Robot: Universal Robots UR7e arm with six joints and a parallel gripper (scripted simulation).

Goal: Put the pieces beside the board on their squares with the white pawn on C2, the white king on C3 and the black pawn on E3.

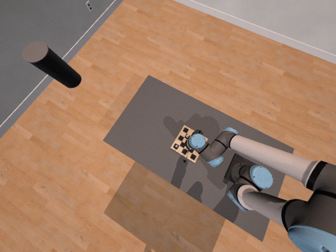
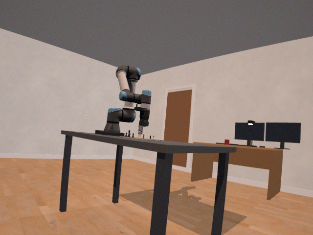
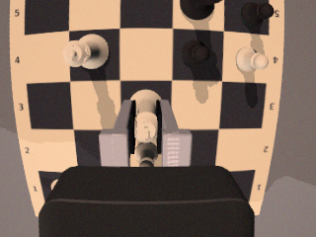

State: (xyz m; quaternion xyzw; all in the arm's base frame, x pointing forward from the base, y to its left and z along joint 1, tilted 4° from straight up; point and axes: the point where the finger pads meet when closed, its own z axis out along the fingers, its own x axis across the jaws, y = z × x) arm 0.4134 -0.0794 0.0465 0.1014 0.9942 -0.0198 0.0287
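Now: the white piece 1 cm below my hand. Also, from my hand: chessboard: 5 cm below; then large black piece: 5 cm behind, 7 cm to the right, 2 cm below.
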